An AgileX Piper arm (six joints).
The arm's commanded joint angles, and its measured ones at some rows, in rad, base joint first. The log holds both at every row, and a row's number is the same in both.
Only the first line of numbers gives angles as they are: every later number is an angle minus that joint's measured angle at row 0.
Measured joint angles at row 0:
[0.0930, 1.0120, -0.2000, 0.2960, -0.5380, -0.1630]
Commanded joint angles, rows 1 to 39:
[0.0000, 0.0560, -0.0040, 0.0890, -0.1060, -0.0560]
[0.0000, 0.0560, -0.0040, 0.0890, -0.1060, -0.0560]
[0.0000, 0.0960, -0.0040, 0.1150, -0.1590, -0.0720]
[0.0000, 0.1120, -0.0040, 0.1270, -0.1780, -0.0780]
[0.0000, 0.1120, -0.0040, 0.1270, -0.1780, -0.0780]
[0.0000, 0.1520, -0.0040, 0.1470, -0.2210, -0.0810]
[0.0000, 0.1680, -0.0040, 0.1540, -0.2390, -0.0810]
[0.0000, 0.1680, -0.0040, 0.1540, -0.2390, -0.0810]
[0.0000, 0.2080, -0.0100, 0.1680, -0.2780, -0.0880]
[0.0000, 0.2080, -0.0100, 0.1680, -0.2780, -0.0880]
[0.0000, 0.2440, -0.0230, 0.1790, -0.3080, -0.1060]
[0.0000, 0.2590, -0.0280, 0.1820, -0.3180, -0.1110]
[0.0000, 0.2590, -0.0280, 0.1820, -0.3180, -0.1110]
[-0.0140, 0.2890, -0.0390, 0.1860, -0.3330, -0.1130]
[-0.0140, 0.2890, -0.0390, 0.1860, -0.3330, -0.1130]
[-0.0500, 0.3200, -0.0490, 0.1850, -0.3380, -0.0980]
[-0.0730, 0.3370, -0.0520, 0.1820, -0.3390, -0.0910]
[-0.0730, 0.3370, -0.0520, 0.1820, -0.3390, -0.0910]
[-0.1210, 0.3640, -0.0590, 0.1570, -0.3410, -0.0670]
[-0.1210, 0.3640, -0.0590, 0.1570, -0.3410, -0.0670]
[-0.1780, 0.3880, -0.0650, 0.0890, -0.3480, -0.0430]
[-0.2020, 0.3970, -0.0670, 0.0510, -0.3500, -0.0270]
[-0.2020, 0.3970, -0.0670, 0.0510, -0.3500, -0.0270]
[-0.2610, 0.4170, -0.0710, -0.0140, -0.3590, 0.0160]
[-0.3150, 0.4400, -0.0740, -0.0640, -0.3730, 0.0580]
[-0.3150, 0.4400, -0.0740, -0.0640, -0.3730, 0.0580]
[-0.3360, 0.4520, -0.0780, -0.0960, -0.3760, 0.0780]
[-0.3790, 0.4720, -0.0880, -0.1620, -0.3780, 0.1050]
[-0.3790, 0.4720, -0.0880, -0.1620, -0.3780, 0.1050]
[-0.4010, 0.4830, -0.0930, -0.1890, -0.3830, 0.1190]
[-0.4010, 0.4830, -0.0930, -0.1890, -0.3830, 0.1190]
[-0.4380, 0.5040, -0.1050, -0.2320, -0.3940, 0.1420]
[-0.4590, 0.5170, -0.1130, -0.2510, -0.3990, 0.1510]
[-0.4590, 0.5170, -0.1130, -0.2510, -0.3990, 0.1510]
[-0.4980, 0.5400, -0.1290, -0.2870, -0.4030, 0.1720]
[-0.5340, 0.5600, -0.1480, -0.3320, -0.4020, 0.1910]
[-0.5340, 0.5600, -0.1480, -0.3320, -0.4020, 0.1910]
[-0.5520, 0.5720, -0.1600, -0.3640, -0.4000, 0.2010]
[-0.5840, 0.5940, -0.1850, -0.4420, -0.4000, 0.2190]
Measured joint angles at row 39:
[-0.5430, 0.5720, -0.1510, -0.3400, -0.3820, 0.1920]
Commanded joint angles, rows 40 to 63:
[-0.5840, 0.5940, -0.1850, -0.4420, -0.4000, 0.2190]
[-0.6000, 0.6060, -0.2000, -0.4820, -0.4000, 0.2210]
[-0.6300, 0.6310, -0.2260, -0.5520, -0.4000, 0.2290]
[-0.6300, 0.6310, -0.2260, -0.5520, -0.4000, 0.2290]
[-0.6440, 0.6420, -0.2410, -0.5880, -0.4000, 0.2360]
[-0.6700, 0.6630, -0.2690, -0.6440, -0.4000, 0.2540]
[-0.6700, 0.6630, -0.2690, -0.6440, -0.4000, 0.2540]
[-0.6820, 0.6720, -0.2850, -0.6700, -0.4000, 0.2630]
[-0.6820, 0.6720, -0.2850, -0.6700, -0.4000, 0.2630]
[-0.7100, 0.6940, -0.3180, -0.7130, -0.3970, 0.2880]
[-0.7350, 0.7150, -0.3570, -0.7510, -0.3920, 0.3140]
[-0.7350, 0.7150, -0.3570, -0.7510, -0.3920, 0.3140]
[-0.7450, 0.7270, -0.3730, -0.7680, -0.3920, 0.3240]
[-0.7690, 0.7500, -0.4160, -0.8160, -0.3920, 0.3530]
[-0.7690, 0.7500, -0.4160, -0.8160, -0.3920, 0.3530]
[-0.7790, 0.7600, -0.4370, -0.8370, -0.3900, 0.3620]
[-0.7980, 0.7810, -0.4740, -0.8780, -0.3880, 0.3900]
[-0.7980, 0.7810, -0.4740, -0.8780, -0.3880, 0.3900]
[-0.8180, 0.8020, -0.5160, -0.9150, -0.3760, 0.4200]
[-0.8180, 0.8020, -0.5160, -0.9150, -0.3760, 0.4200]
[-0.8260, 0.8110, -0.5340, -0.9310, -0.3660, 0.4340]
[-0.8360, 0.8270, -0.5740, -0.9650, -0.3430, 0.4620]
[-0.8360, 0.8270, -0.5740, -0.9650, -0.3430, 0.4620]
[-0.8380, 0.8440, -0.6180, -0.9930, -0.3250, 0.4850]
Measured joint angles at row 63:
[-0.8270, 0.8270, -0.5650, -0.9430, -0.3500, 0.4500]
